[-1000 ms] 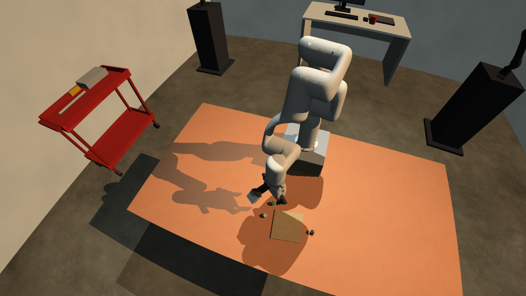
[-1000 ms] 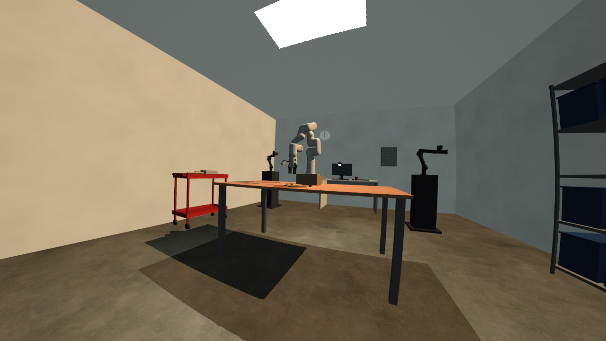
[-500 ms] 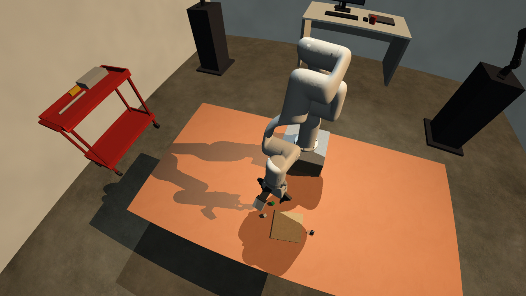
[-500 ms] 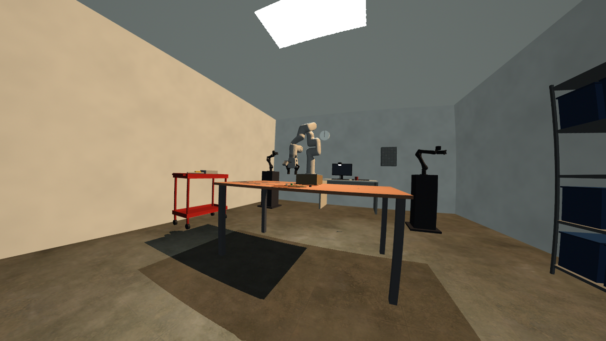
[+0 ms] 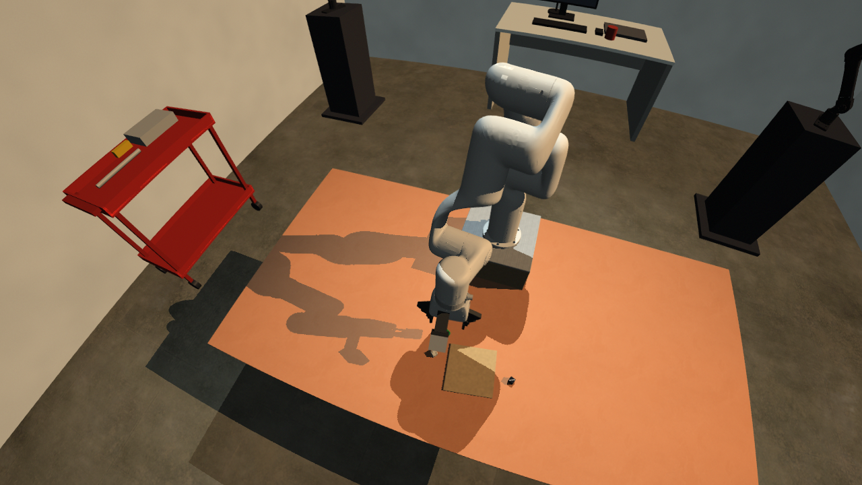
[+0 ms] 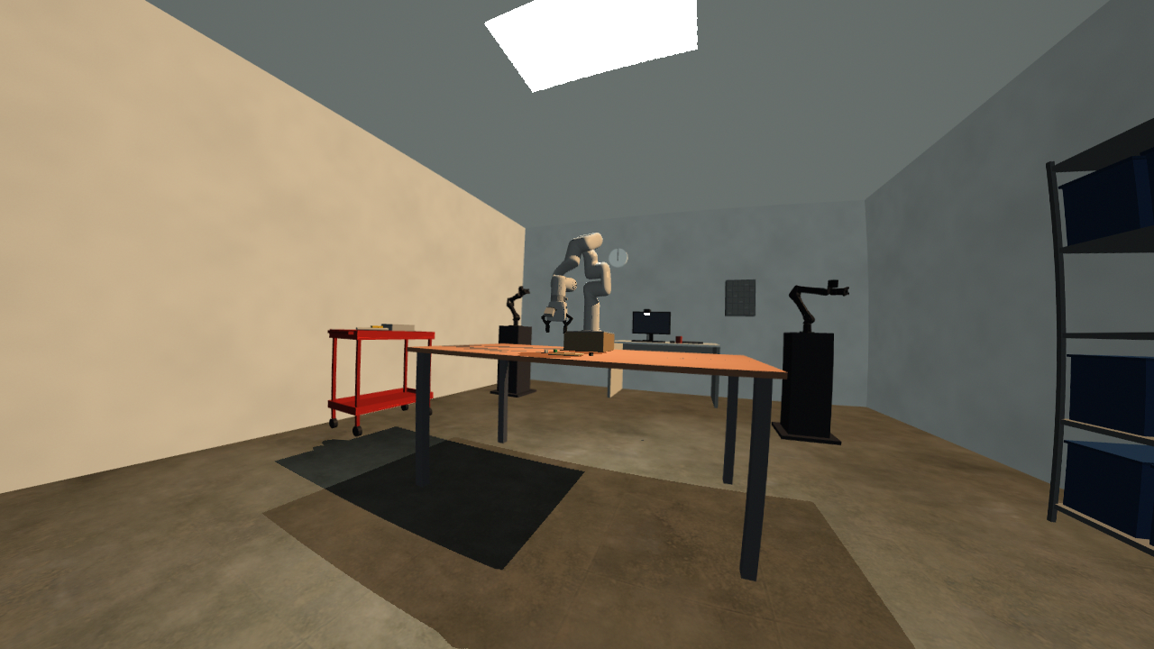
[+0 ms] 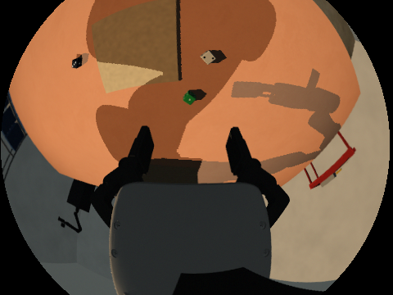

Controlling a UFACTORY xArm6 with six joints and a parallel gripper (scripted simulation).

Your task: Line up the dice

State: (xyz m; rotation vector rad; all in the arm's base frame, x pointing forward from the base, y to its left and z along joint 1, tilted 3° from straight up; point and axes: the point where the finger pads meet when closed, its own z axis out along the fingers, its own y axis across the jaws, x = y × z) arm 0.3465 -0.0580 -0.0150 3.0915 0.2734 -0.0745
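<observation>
Now: hand 100 mm above the green die. The rest, counted from my hand: black die: 220 mm to the left, 100 mm below, 70 mm ahead; white die: 100 mm below, 70 mm ahead, 10 mm to the right; tan mat: 110 mm below, 100 mm to the left, 80 mm ahead.
</observation>
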